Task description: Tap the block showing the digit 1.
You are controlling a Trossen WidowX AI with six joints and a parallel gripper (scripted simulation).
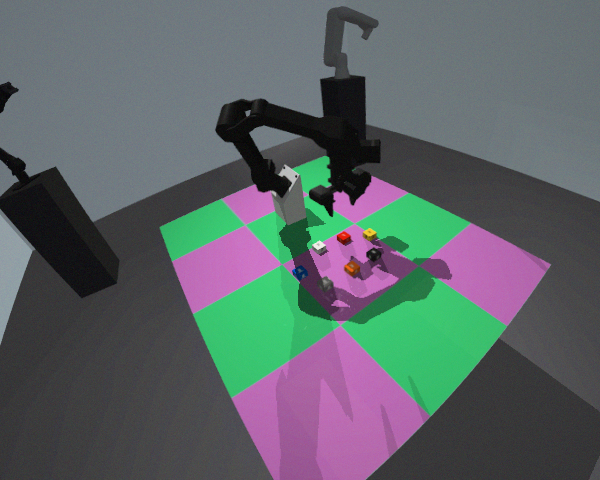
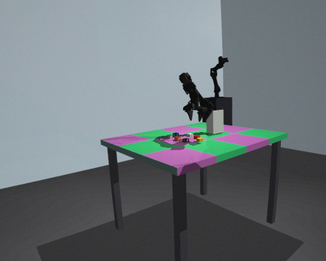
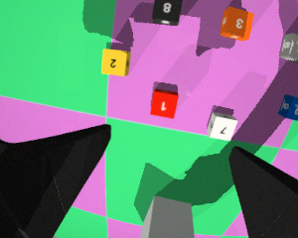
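Right now my gripper tip is 1 cm past the red block, 1 cm to the right of it and 11 cm above it. Round my gripper tip: black block 11 cm ahead, 4 cm to the left, 11 cm below; then yellow block 3 cm ahead, 8 cm to the left, 11 cm below; then white block 1 cm behind, 8 cm to the right, 11 cm below.
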